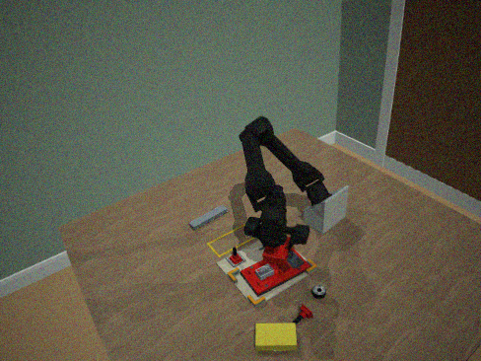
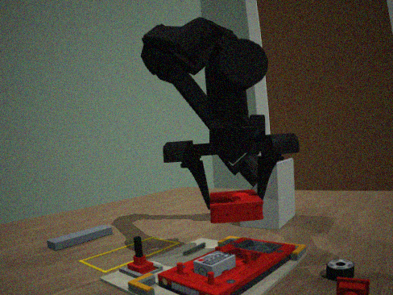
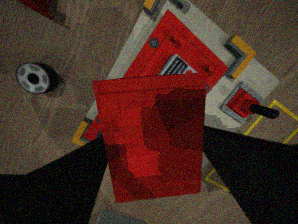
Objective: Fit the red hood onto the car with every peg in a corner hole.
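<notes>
My gripper tip is 80 mm above the engine block and 50 mm short of it. From my gripper tip the other things lie so: black wheel: 140 mm to the left, 100 mm below, 50 mm behind; red hood: 10 mm above; yellow block: 190 mm to the left, 150 mm ahead, 90 mm below.
</notes>
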